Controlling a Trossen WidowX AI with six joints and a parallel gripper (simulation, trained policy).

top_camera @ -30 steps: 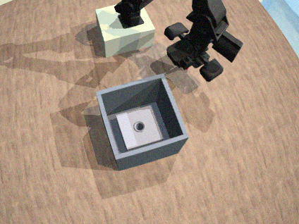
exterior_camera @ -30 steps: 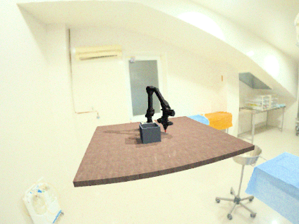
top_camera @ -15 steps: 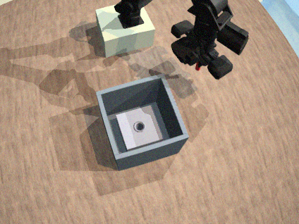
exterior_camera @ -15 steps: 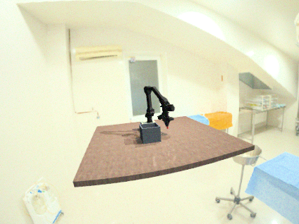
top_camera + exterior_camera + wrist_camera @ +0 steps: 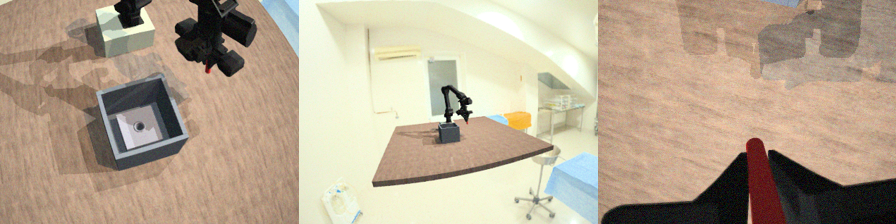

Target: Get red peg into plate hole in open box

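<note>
Right now the pale plate is 200 mm to the right of my gripper tip, 80 mm below it and 60 mm ahead of it. The rest, counted from my gripper tip: red peg (20 mm above).
</note>
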